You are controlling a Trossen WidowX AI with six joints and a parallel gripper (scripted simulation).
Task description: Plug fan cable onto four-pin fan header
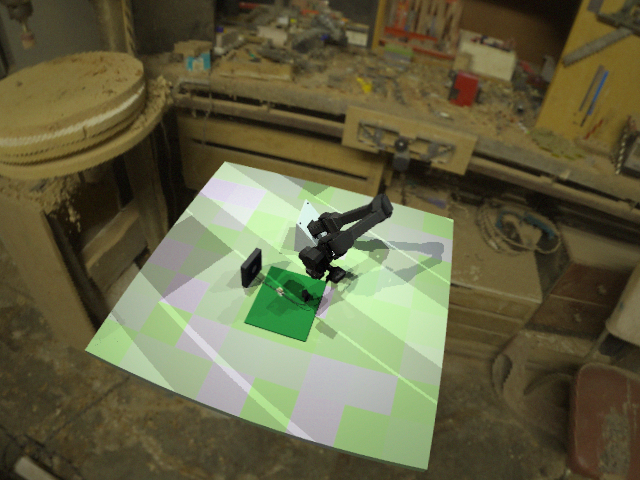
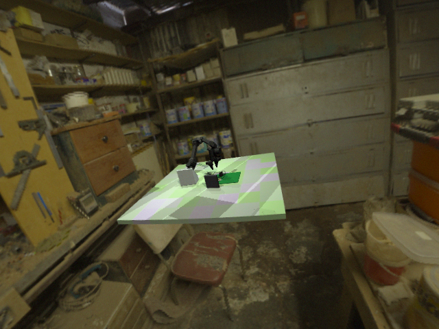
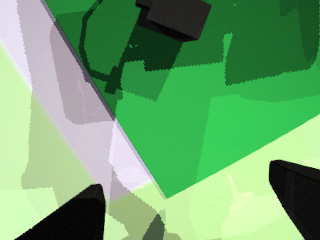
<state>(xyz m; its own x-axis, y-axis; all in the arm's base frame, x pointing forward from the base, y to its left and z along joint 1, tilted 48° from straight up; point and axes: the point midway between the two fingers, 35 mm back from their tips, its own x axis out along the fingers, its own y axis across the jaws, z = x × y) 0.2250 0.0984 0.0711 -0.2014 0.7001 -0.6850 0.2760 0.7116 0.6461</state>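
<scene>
Now: the fan plug 60 mm below my gripper tip, 60 mm ahead of it and 30 mm to the right of it. The rest, counted from my gripper tip: black fan: 260 mm to the right, 60 mm ahead, 20 mm below; green board: 110 mm ahead, 90 mm to the right, 90 mm below; white four-pin header: 130 mm to the right, 80 mm below, 80 mm ahead.
</scene>
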